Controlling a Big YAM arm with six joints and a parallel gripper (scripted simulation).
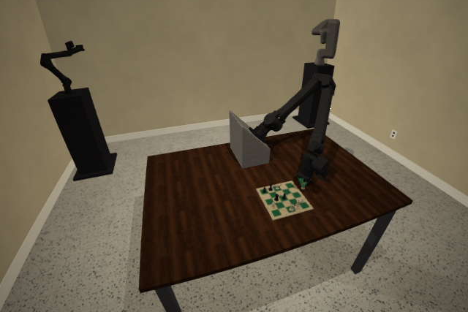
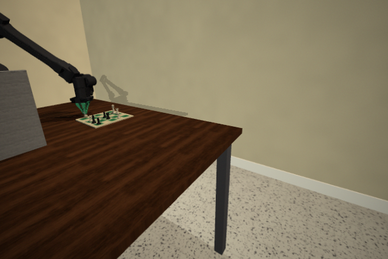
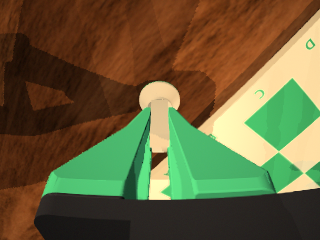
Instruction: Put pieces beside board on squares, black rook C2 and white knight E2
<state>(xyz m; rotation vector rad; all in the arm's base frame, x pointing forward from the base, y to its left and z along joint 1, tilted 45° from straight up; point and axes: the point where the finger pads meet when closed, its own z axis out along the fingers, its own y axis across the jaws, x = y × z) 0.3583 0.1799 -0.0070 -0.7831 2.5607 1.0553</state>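
The black rook is 18 cm to the right of my hand and 3 cm ahead of it. Also, from my hand: green-and-cream chessboard: 14 cm to the right, 3 cm ahead, 2 cm below; white knight: 1 cm below.
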